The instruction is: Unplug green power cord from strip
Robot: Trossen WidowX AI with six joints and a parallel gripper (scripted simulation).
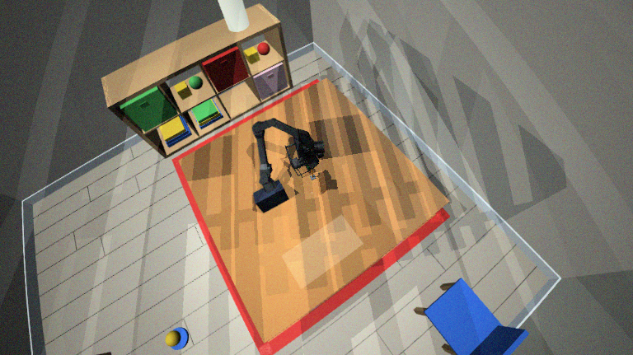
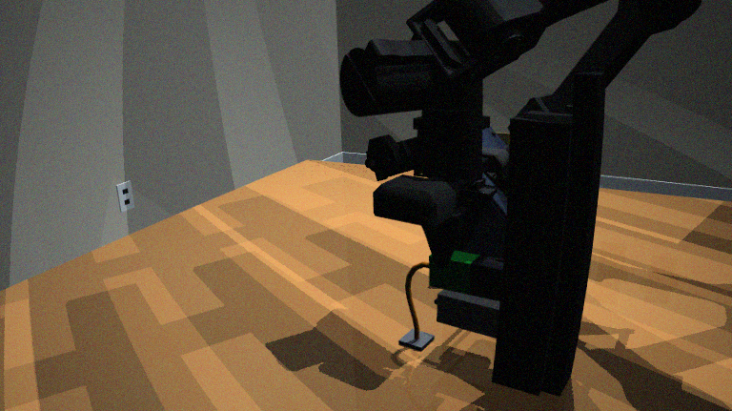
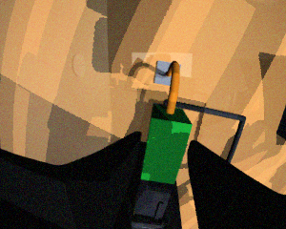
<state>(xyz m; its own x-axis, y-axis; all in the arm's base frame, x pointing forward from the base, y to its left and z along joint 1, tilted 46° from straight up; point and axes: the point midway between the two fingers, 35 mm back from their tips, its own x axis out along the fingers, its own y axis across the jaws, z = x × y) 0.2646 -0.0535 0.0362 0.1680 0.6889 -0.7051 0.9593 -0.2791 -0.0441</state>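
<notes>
Now: the grey anchor plate 1 cm behind my gripper tip, 4 cm to the right of it and 11 cm below it. The rest, counted from my gripper tip: green plug 2 cm to the left.
</notes>
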